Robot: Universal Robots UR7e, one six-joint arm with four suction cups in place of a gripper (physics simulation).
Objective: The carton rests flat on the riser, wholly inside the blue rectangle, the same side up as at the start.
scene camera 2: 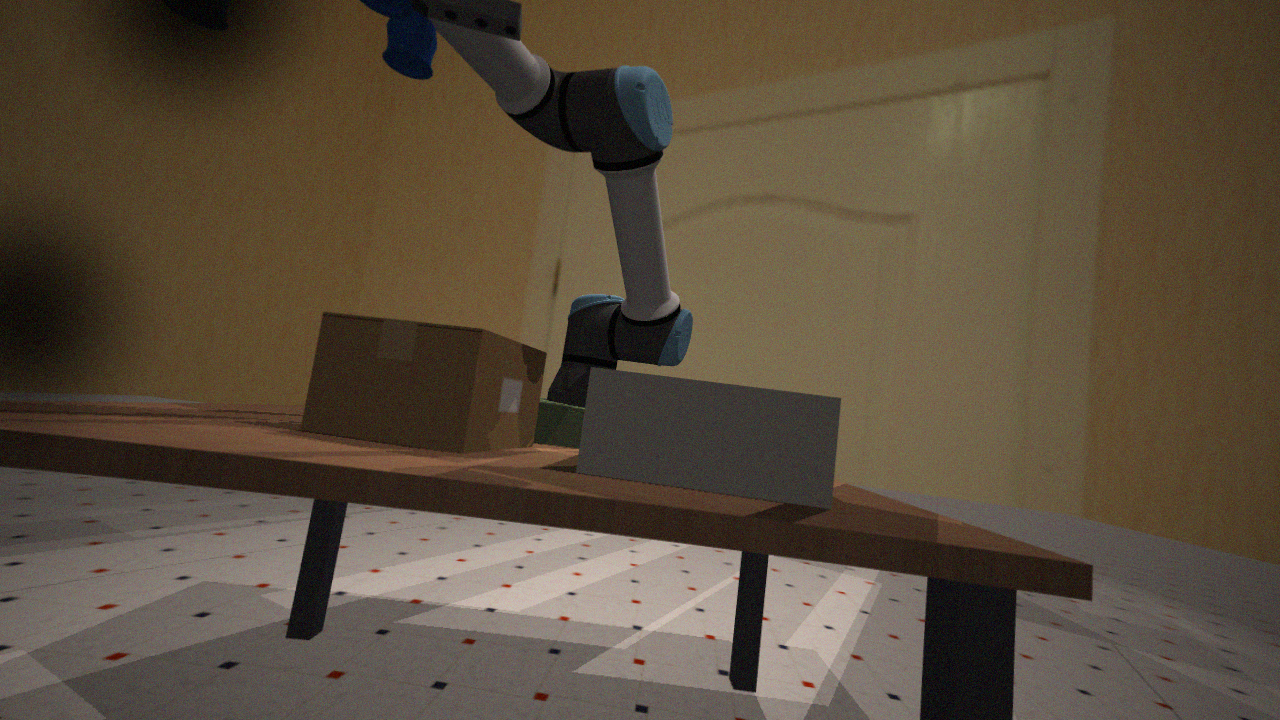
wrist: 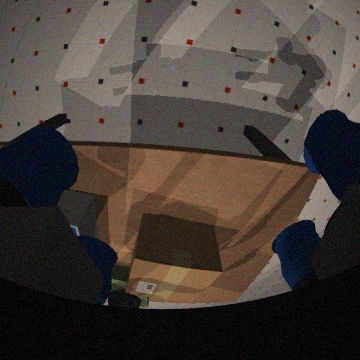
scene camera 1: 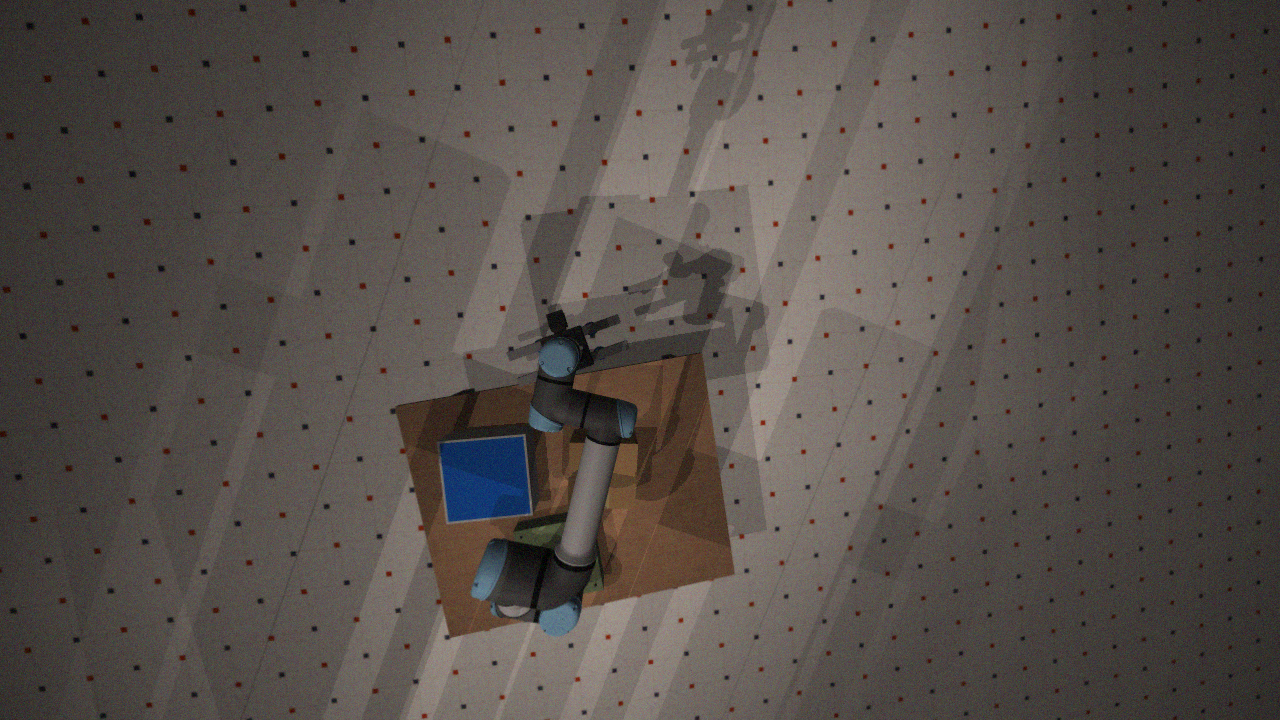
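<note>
The brown carton (scene camera 1: 623,470) (scene camera 2: 393,380) (wrist: 177,242) stands flat on the table, beside the riser. The arm covers part of it in scene camera 1. A white label shows on one side. The grey riser (scene camera 2: 707,438) (wrist: 82,212) stands on the table, with the blue rectangle (scene camera 1: 486,479) on its top, bordered in white. No carton is on it. My gripper (scene camera 1: 580,344) (wrist: 192,205) is open, with no object on its blue cups. It is high up, near the table edge and away from the carton. It is partly cut off at the top of scene camera 2.
The wooden table (scene camera 1: 689,537) (scene camera 2: 895,537) (wrist: 225,185) carries the carton and the riser. A green block (scene camera 1: 541,530) (scene camera 2: 561,422) (wrist: 120,272) lies at the arm's base, behind the carton and riser in scene camera 2. A pale door (scene camera 2: 805,295) is in the wall behind.
</note>
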